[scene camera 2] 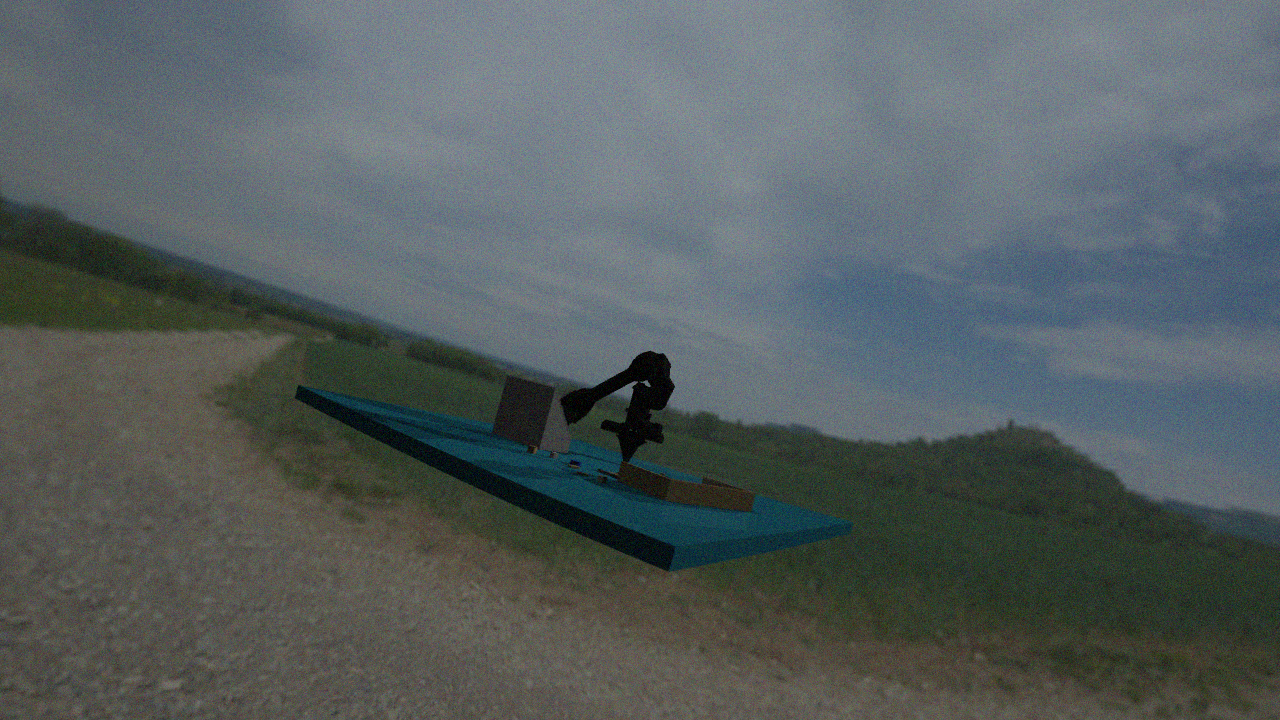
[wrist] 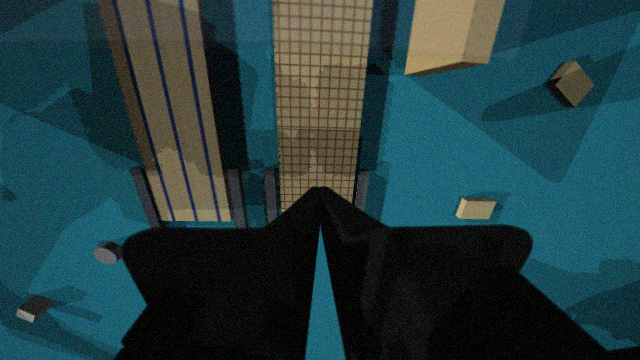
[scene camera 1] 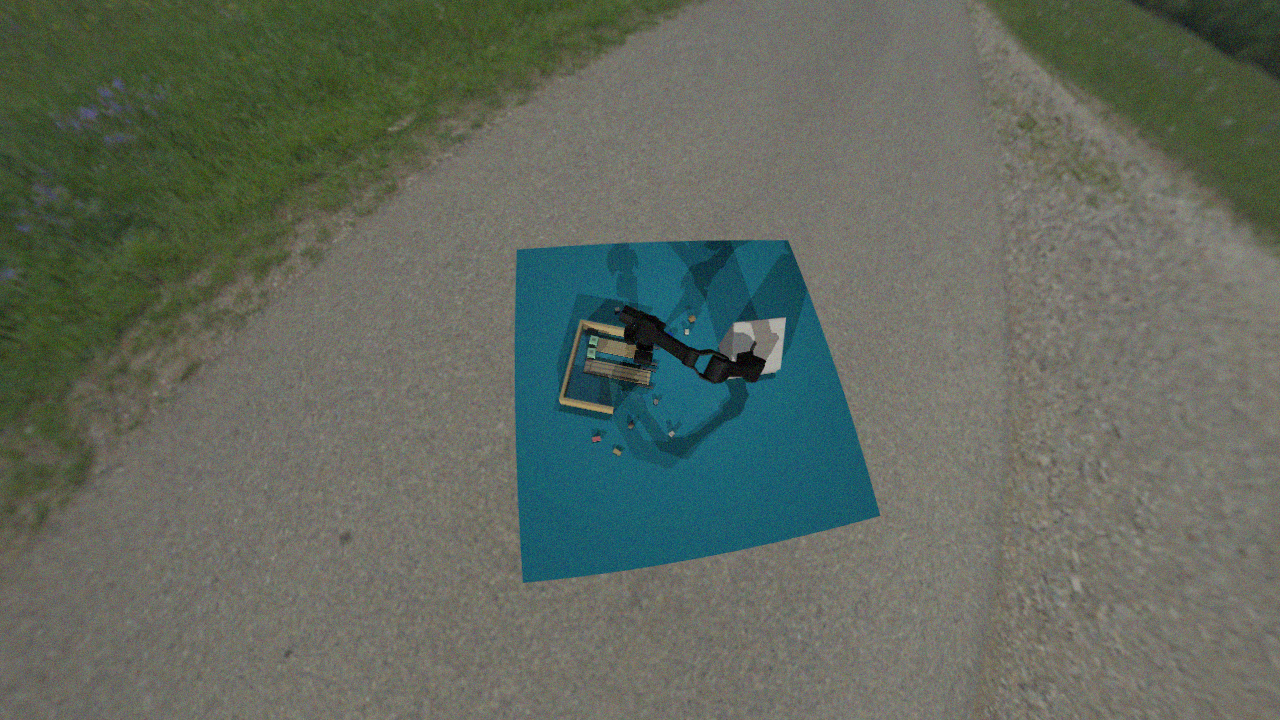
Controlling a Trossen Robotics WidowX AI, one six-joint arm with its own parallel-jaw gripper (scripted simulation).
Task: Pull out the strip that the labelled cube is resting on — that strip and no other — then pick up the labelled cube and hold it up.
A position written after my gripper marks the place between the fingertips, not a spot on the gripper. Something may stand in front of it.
Note:
My gripper point(scene camera 2: 625, 462) is shut, with nothing in its grasp.
My gripper also shows in the wrist view point(wrist: 319, 194).

